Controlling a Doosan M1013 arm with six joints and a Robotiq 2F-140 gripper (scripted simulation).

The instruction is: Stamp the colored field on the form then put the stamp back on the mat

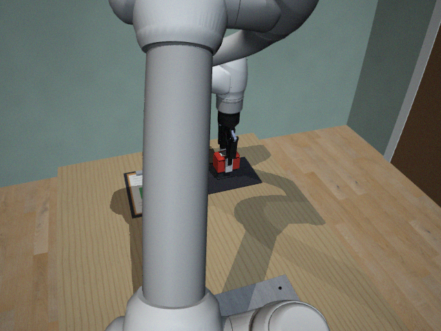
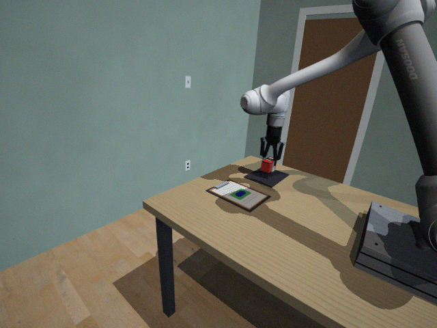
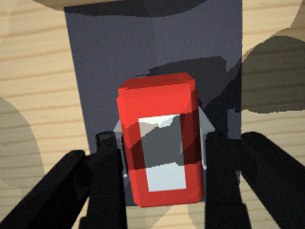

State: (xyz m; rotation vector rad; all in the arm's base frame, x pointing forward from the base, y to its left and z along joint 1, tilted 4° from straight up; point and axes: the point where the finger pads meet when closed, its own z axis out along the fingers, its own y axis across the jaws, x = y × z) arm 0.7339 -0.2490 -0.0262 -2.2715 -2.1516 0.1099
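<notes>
Right now my hand is 20 mm above the stamp. From my hand the other things lie so: form on clipboard: 280 mm to the left, 70 mm below, 40 mm ahead; dark mat: 70 mm below.
</notes>
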